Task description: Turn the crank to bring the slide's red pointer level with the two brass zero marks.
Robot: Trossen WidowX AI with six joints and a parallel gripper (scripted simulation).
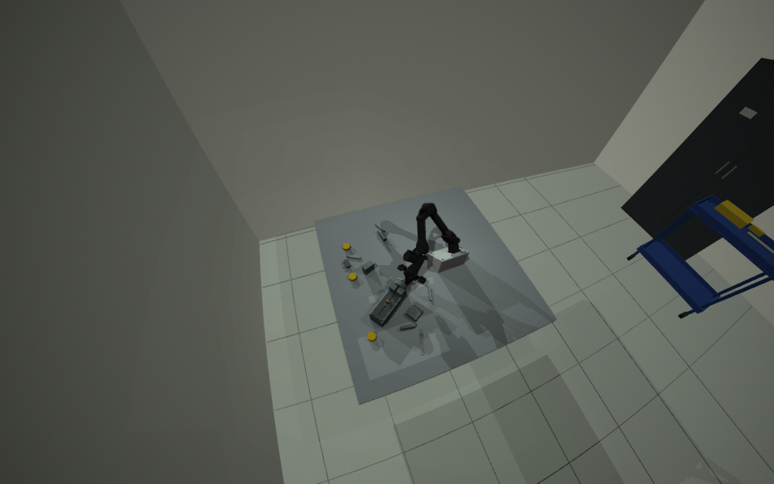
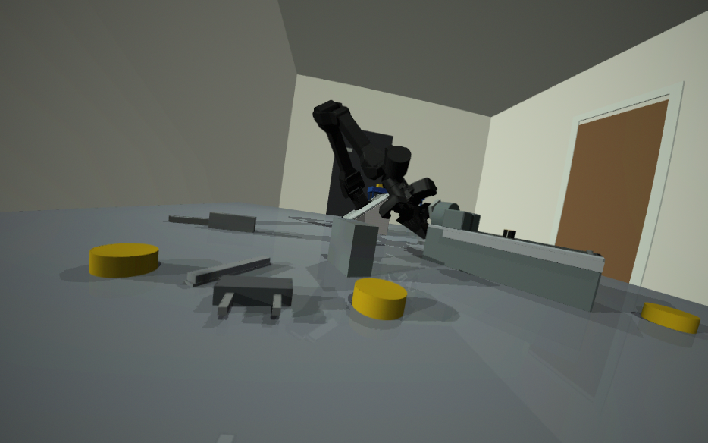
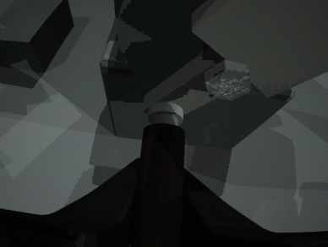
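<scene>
Right now the dark crank handle is 30 mm above my gripper tip, 20 mm behind it and 10 mm to the right of it. Round my gripper tip: bracket 340 mm to the right, 270 mm ahead, 30 mm below; red pointer 160 mm ahead, 60 mm to the left, 40 mm above.
</scene>
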